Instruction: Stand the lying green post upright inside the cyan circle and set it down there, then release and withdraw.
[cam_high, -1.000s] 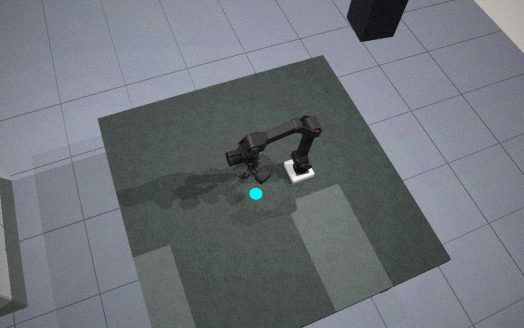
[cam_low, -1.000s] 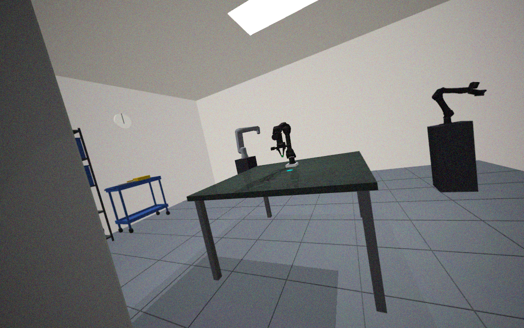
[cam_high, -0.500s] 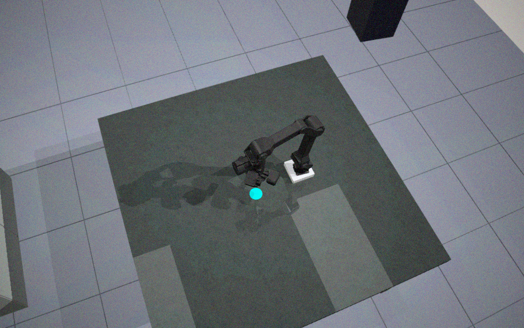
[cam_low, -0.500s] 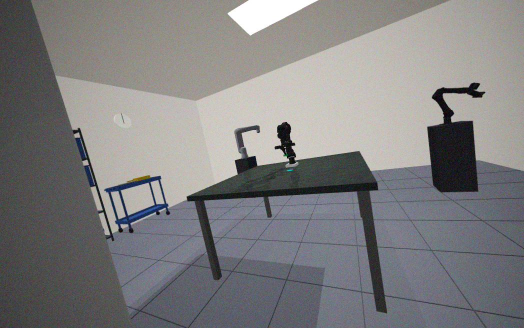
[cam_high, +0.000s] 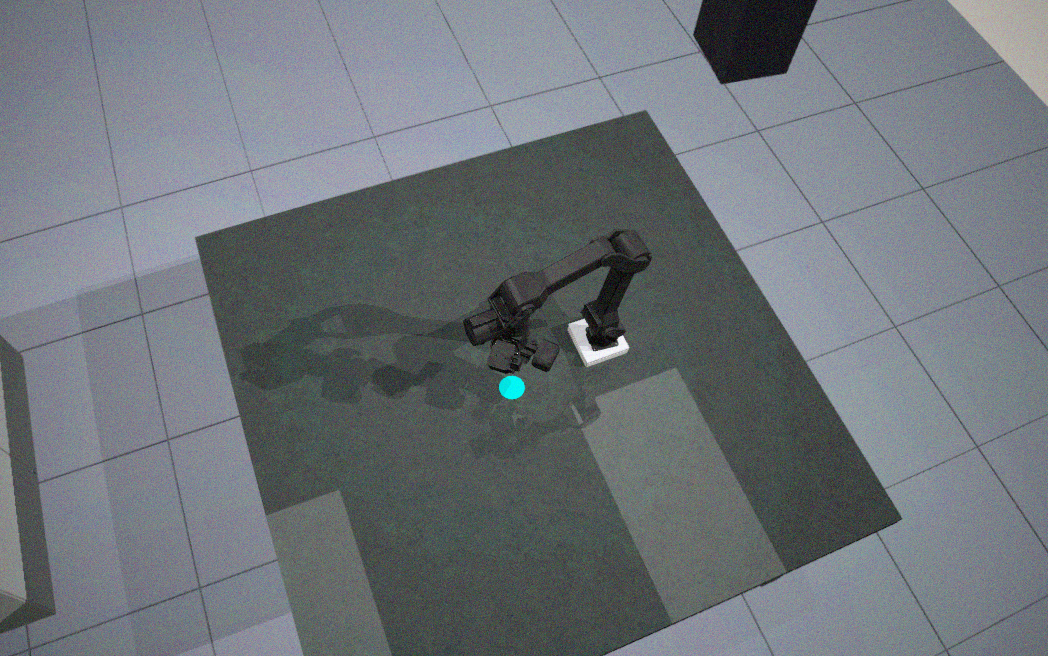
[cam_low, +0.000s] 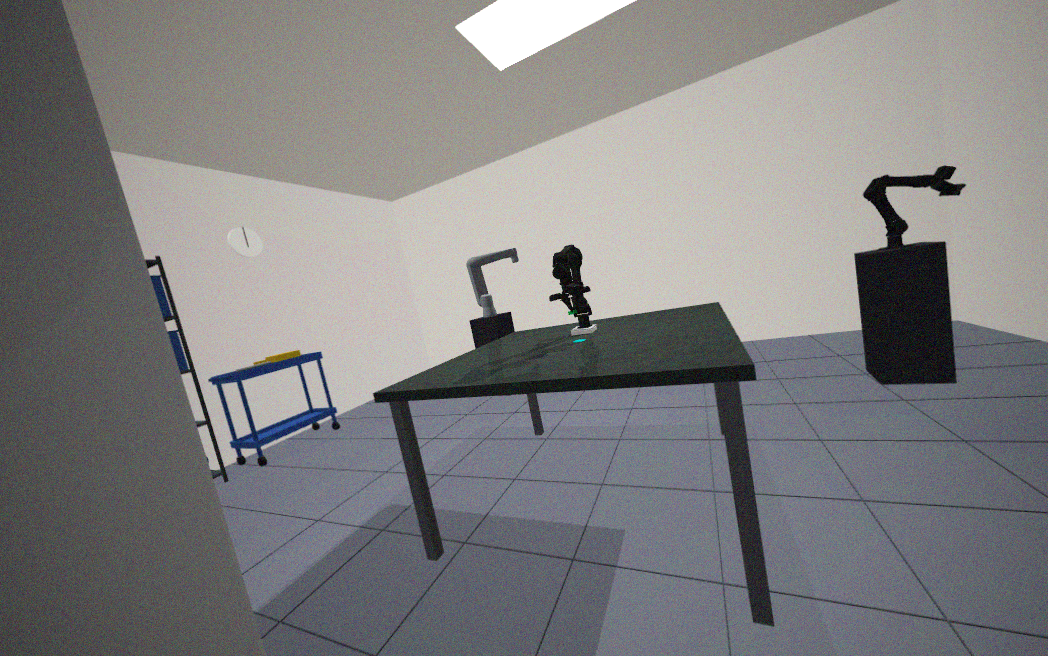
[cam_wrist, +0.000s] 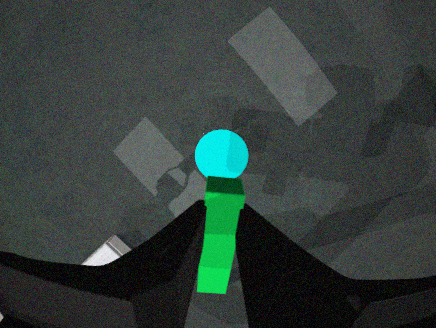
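My gripper tip is 14 cm above the cyan circle. From my gripper tip the other things lie so: green post 1 cm behind, 1 cm to the right.
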